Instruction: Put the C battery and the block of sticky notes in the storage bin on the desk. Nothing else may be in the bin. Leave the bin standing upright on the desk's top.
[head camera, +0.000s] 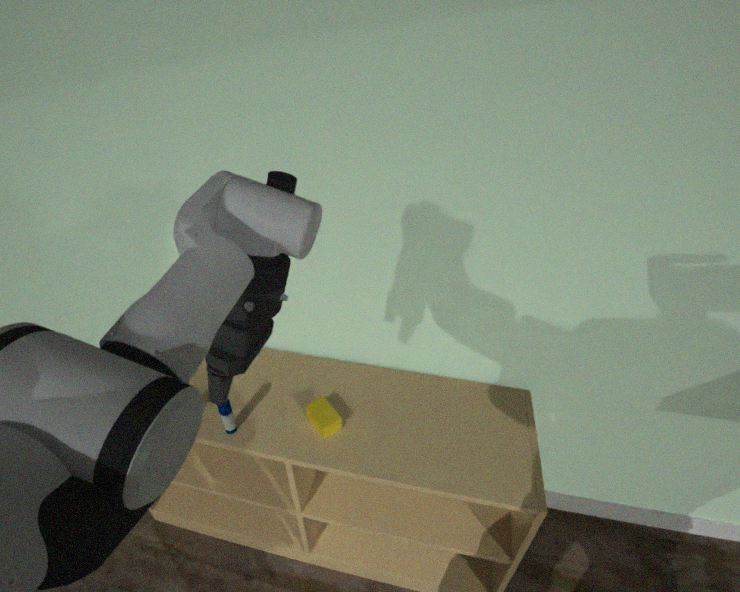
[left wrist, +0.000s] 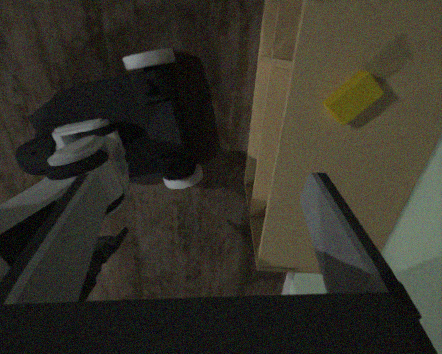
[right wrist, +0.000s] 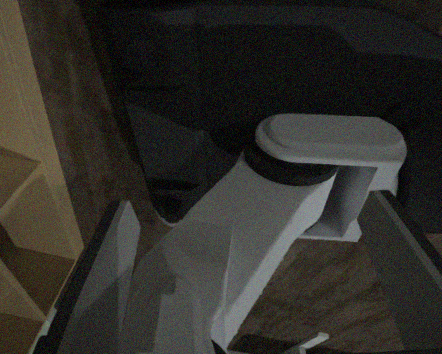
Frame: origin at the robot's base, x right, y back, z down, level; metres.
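Where they show: left gripper, between the fingertips: (head camera: 236, 376) (left wrist: 206, 186); right gripper, between the fingertips: (left wrist: 112, 229) (right wrist: 248, 209).
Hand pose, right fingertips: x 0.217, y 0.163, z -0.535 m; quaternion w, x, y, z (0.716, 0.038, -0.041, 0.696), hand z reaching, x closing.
Note:
Each offset is from my right fingertips to the top centre of the thing. Level surfaces: height alone.
The yellow block of sticky notes @(dz -0.117, dx -0.324, dy -0.713 m) (head camera: 324, 416) lies on top of a low wooden shelf unit (head camera: 403, 435). It also shows in the left wrist view (left wrist: 353, 96). A small blue and white cylinder @(dz -0.187, dx -0.565, dy -0.687 m) (head camera: 227, 417) stands upright near the top's left front edge. I cannot tell whether it is the C battery. My left gripper (head camera: 220, 384) hangs open and empty just above this cylinder, which the left wrist view does not show. My right gripper (right wrist: 248, 209) is open and empty, low beside my own body.
The shelf unit has open compartments (head camera: 379, 505) below its top and stands against a pale green wall. A dark wooden floor @(dz +0.534 m) (head camera: 591, 558) lies around it. My left arm hides the top's far left corner. My base (left wrist: 149, 116) stands to the left of the unit.

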